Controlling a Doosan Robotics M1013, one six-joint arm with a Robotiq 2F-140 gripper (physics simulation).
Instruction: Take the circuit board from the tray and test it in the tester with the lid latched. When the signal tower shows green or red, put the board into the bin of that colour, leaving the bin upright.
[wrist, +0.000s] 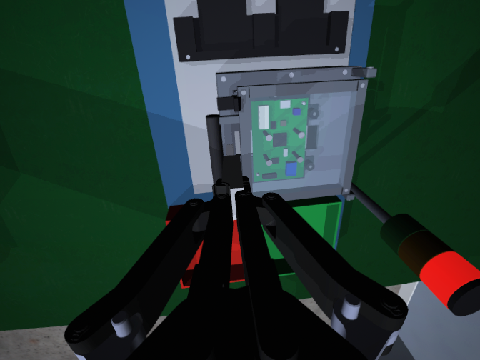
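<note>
The green circuit board (280, 140) lies in the tester (225, 78), seen through the clear lid (330, 145) with its grey frame. I cannot tell whether the lid is fully down or latched. A dark rod (214, 145) stands at the tester's left side. My gripper (232, 168) is shut near the tester's lower left, beside the rod's lower end, with no board between its fingers. The signal tower (435, 260) at the lower right shows red. The red bin (192, 267) and the green bin (327, 220) are below the tester, partly hidden by my fingers.
A dark slotted holder (265, 47) is at the top, above the tester. A grey tab (367, 72) sticks out at the tester's upper right. The tower's thin pole (370, 202) runs close to the lid's lower right corner. A pale surface (445, 330) is at the bottom right.
</note>
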